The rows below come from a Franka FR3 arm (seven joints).
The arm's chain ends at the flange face. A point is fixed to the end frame.
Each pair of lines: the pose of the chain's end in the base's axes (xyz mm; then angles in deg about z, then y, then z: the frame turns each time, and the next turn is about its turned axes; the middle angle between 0 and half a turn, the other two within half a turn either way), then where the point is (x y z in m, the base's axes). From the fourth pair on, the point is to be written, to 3 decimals.
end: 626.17 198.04 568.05 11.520 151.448 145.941
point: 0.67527 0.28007 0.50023
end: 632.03 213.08 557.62 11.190 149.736 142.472
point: 0.67964 0.29581 0.48958
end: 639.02 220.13 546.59 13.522 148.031 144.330
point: 0.68724 0.30499 0.48167
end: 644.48 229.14 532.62 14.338 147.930 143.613
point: 0.691 0.315 0.467
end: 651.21 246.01 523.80 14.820 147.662 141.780
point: 0.695 0.332 0.458
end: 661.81 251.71 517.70 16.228 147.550 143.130
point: 0.705 0.339 0.453
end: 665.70 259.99 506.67 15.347 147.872 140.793
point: 0.707 0.347 0.440
